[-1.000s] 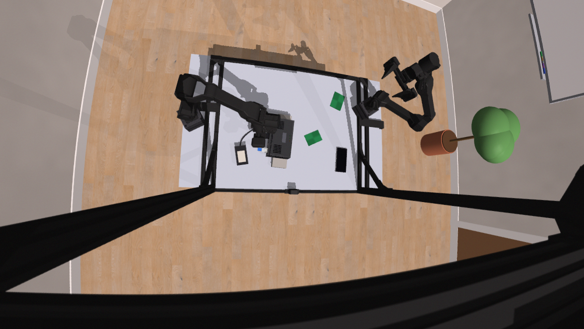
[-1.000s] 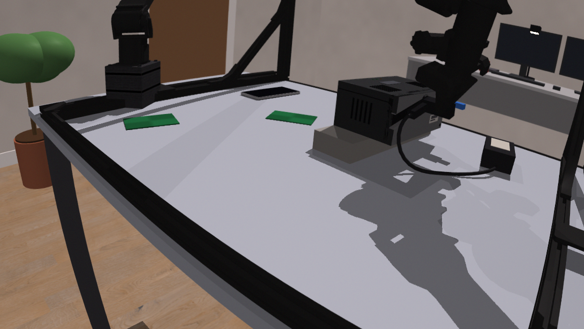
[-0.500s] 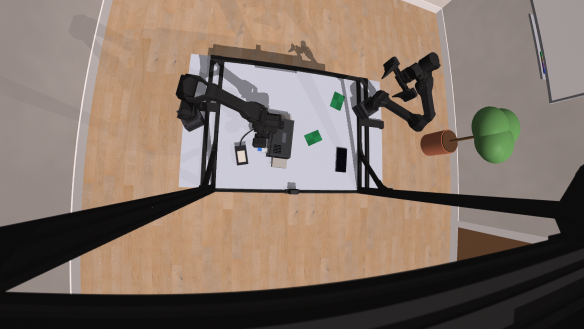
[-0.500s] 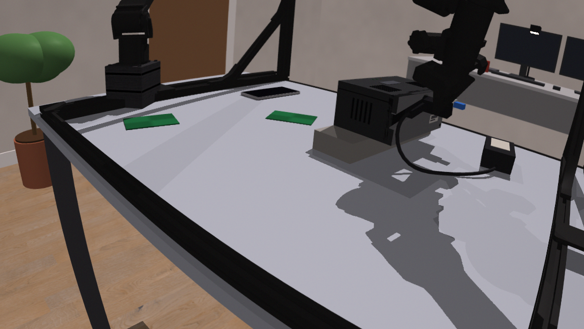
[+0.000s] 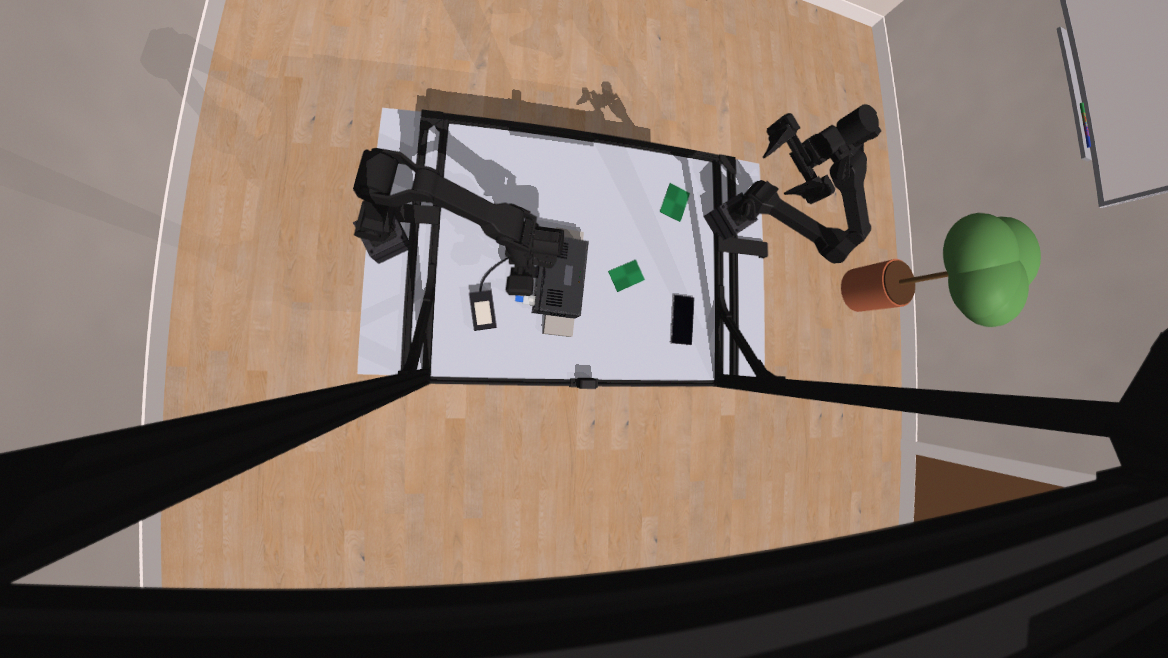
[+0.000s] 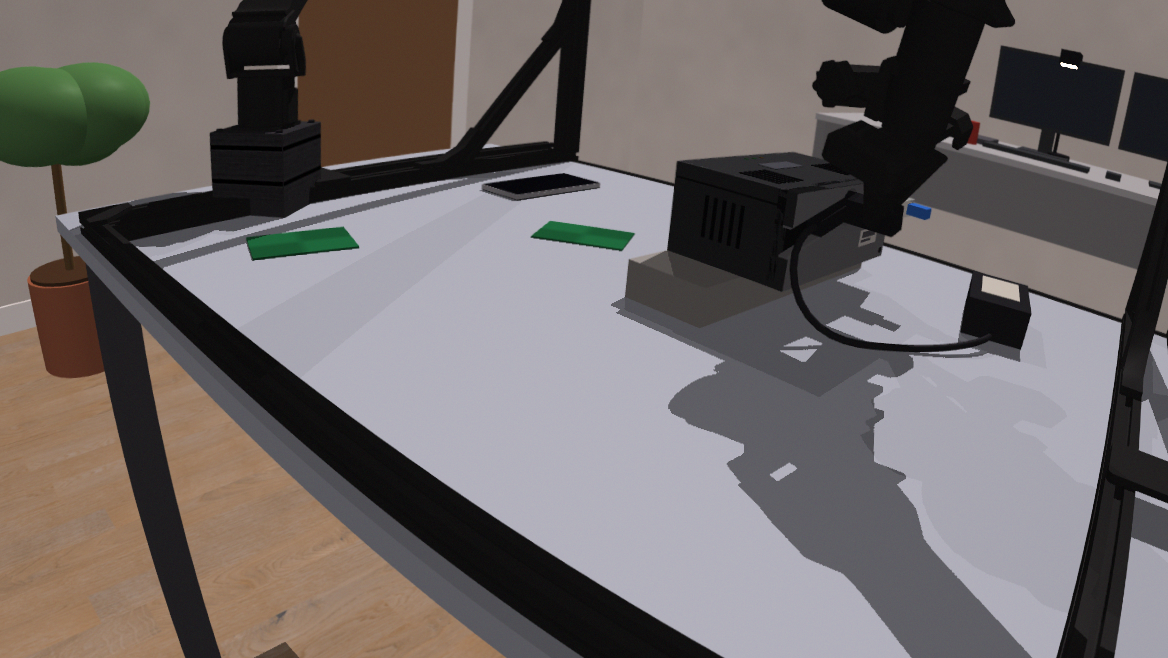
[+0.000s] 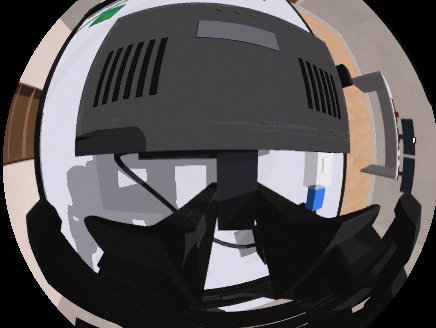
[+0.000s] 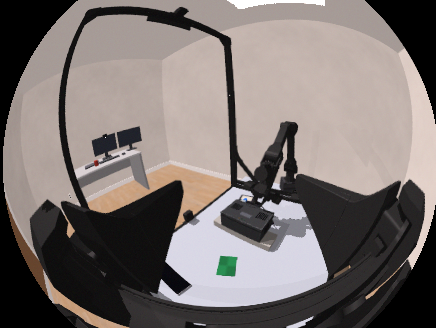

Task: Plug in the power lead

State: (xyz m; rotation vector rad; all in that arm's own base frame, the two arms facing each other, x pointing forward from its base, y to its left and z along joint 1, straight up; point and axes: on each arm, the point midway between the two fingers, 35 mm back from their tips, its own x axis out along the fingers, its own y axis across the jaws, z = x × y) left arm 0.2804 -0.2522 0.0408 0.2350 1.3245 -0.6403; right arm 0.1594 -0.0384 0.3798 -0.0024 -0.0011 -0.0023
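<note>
The black right-angle plug lies 30 mm to the right of my left hand and 30 mm below it. Also, from my left hand: black phone (140 mm behind, 480 mm to the right, 120 mm below).
</note>
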